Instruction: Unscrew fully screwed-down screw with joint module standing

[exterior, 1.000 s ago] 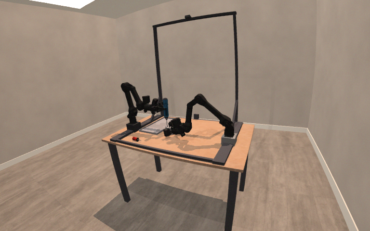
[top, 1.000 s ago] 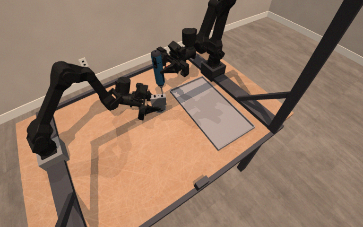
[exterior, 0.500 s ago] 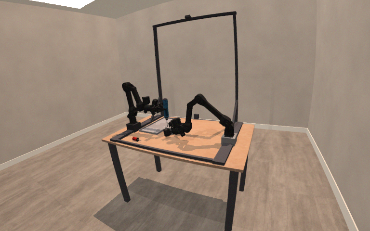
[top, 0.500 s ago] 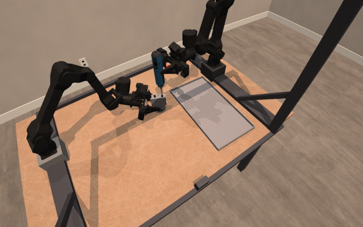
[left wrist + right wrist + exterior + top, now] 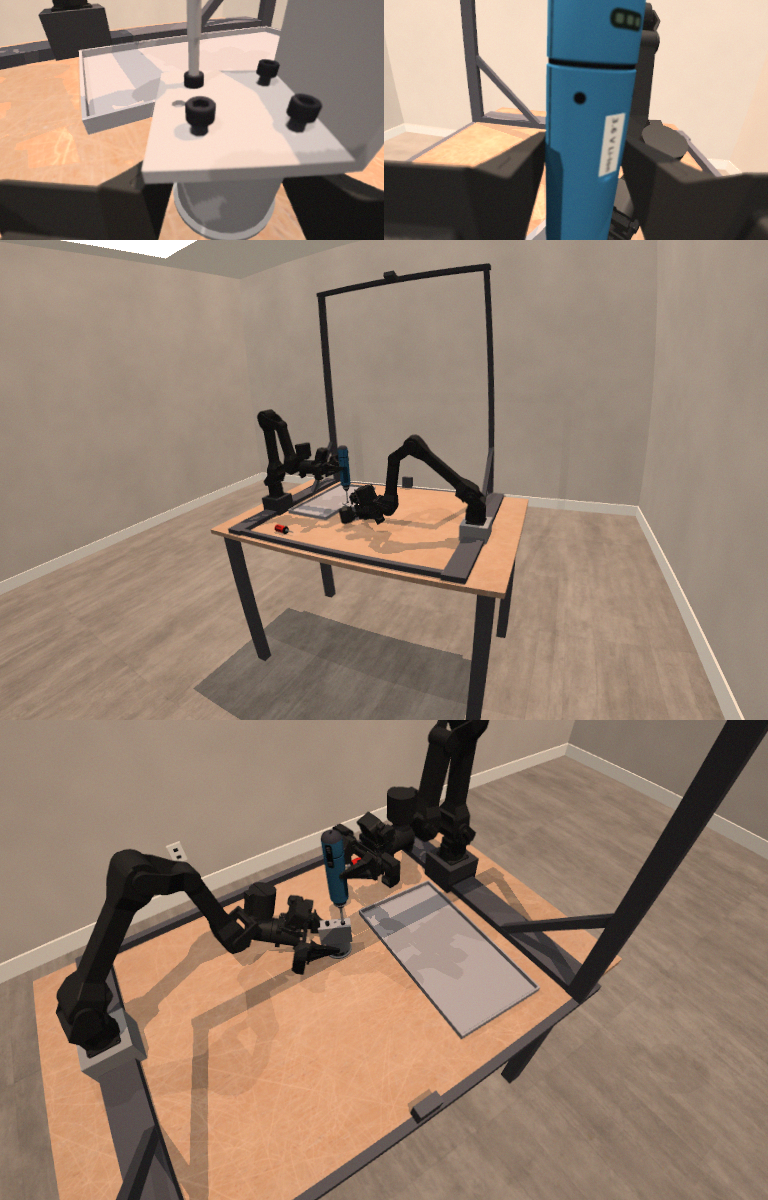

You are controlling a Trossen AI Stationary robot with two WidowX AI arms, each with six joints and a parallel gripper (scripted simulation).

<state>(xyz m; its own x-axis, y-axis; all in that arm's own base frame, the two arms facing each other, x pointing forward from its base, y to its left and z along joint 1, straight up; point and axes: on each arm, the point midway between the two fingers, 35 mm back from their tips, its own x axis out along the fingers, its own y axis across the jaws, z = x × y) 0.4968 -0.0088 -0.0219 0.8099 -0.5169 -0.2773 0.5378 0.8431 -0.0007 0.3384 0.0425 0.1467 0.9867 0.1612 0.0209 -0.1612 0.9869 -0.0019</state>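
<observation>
Right now the grey L-shaped bracket is 20 mm behind my left hand, 20 mm to the right of it and 30 mm above it. Round my left hand: shallow grey tray: 170 mm behind, 220 mm to the right, 30 mm below; screwdriver bit: 10 mm behind, 50 mm to the right, 50 mm above; screw: 10 mm behind, 50 mm to the right, 30 mm above.
</observation>
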